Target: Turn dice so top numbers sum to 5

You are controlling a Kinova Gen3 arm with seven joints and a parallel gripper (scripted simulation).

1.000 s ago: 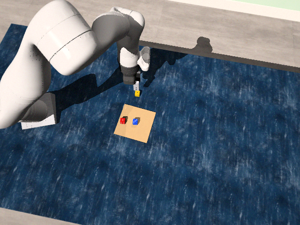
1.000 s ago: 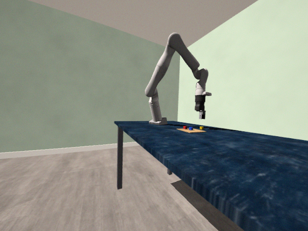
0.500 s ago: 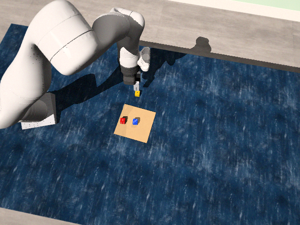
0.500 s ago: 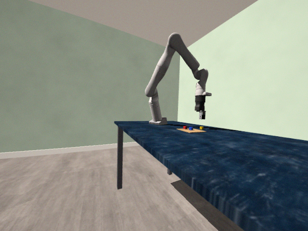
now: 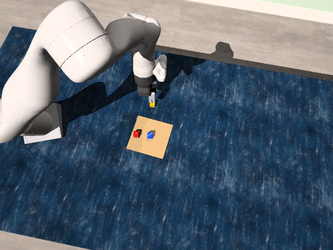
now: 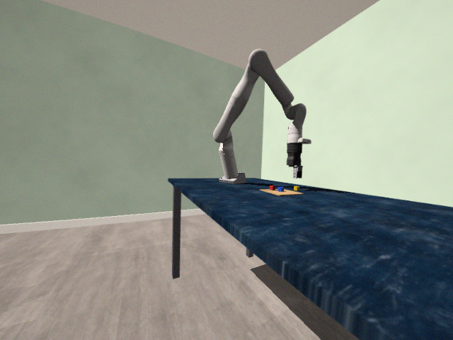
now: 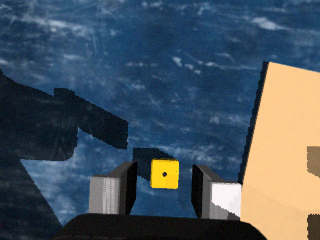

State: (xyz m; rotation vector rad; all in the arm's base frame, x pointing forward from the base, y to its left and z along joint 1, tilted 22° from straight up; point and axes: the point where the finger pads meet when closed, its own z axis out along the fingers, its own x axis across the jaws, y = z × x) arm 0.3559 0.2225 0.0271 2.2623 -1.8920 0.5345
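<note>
My hand is 70 mm above the yellow die. The rest, counted from my hand: red die 20 mm behind, 140 mm to the right, 70 mm below; blue die 30 mm ahead, 130 mm to the right, 70 mm below; tan mat 30 mm ahead, 130 mm to the right, 80 mm below.
</note>
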